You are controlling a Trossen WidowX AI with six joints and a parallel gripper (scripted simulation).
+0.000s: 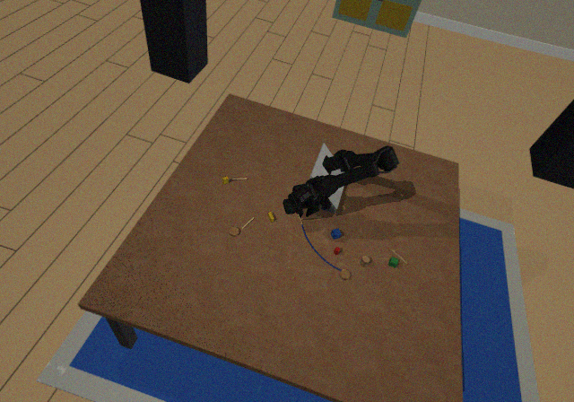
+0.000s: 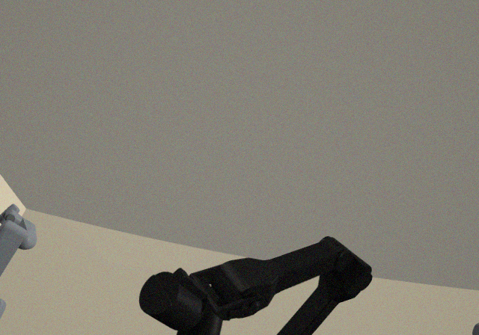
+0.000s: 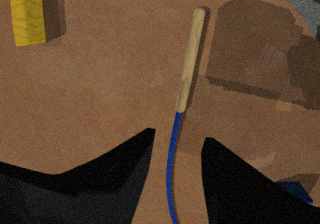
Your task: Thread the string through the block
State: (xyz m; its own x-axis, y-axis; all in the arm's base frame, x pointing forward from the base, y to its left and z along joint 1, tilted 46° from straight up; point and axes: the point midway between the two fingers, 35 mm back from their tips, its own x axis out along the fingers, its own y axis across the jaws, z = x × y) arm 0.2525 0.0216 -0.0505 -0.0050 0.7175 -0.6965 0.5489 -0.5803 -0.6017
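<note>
Now: gripper tip 2 cm past the thin wooden stick, 1 cm to the left of it and 5 cm above it. From my gripper tip the other things lie so: red peg: 7 cm ahead, 18 cm to the left, 4 cm below; then blue cube: 1 cm behind, 15 cm to the left, 4 cm below; then round wooden button: 16 cm ahead, 23 cm to the left, 5 cm below.
</note>
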